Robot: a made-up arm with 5 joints.
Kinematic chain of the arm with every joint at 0, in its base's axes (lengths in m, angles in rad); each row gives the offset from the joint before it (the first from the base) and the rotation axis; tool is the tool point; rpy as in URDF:
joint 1: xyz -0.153 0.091 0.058 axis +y
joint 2: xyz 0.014 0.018 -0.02 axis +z
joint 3: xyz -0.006 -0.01 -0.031 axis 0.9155 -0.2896 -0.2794
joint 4: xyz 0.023 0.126 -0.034 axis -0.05 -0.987 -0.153
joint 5: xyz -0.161 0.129 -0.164 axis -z
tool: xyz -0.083 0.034 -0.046 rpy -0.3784 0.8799 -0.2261
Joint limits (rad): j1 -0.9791..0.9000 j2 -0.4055..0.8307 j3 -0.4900..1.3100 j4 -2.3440..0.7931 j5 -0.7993..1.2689
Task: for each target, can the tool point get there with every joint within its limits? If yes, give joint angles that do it. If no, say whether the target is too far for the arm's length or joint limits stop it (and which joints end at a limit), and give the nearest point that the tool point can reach.
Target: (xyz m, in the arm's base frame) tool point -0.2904 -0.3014 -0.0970
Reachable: no: joint limits stop it (at a limit: joint 1, joint 2, joint 3, joint 5) | nearest point -0.3449 -0.1208 0.0179 | short by 0.221 m
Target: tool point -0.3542 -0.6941 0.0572
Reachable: no: too far | nearest point -0.3318 -0.1533 0.1200 | short by 0.545 m
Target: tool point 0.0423 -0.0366 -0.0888
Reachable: no: joint limits stop it (at a limit: joint 1, joint 2, joint 3, joint 4, joint 5) | nearest point 0.0476 -0.1275 0.0662 | short by 0.180 m
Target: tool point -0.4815 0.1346 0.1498
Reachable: yes | joints -0.4705 0.7071 0.3821 -1.7240 0.9284
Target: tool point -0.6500 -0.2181 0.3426
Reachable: no: too far | nearest point -0.5171 -0.0433 0.2148 | short by 0.254 m
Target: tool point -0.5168 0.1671 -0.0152
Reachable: yes | joints -0.3487 0.6361 -0.0672 -1.2503 0.6692
